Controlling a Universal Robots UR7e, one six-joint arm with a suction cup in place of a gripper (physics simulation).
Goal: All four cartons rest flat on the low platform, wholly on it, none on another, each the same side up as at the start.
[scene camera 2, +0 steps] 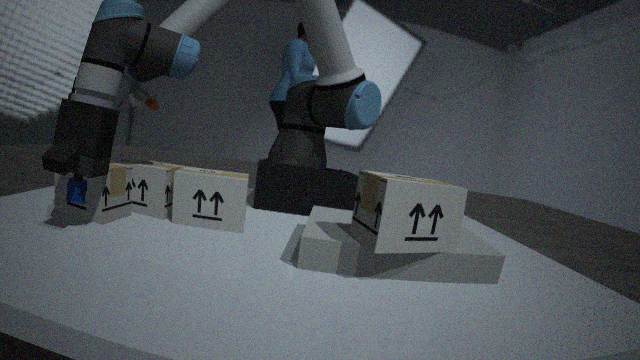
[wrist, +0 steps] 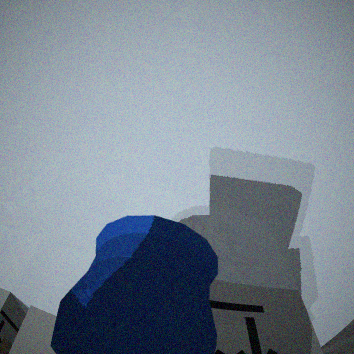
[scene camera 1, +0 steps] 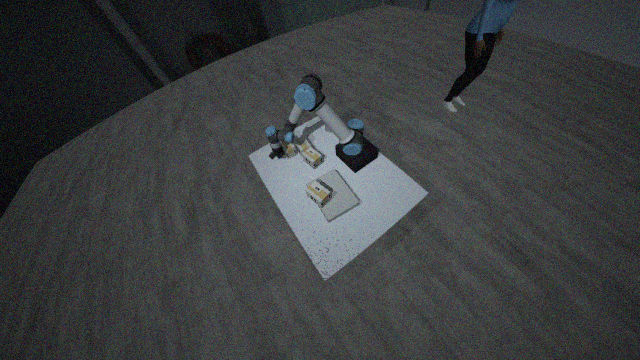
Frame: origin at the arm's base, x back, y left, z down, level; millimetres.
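Seen in the pictures: hand, tool point: [scene camera 2: 75, 200] [wrist: 153, 265]; arm's base, link origin: [scene camera 2: 296, 164].
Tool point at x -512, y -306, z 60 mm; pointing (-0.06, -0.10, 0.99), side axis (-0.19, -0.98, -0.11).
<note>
Offsets run from my tool point to a thing's top centre. Level surfaces: height alone.
A white carton with tape @[dx +83, dy +506, dz -95 mm] [scene camera 1: 319, 192] [scene camera 2: 420, 215] stands arrows up on the grey platform @[dx +172, dy +522, dz -1 mm] [scene camera 1: 342, 204] [scene camera 2: 475, 270], close to its front edge; any overhang is unclear. A second carton @[dx +214, dy +176, dz -47 mm] [scene camera 1: 313, 157] [scene camera 2: 210, 200] stands upright on the table, with a third carton @[dx +209, dy +27, dz -47 mm] [scene camera 2: 150, 184] beside it. The leftmost carton @[dx +100, dy -44, dz -47 mm] [scene camera 1: 290, 149] [scene camera 2: 117, 180] [wrist: 280, 320] is also upright, partly hidden by the tool. My blue suction cup [scene camera 2: 76, 191] [wrist: 155, 240] points down beside this carton's shaded side face. The cup's mouth is hidden; no carton shows below it, and contact with the side is unclear.
The arm's black base [scene camera 1: 356, 152] [scene camera 2: 305, 185] stands on the white table @[dz +47 mm] [scene camera 1: 390, 195] [scene camera 2: 200, 285], behind the cartons and platform. Part of another carton [wrist: 10, 317] shows at the lower left in the wrist view. A person [scene camera 1: 475, 62] [scene camera 2: 295, 65] is beyond the table.
</note>
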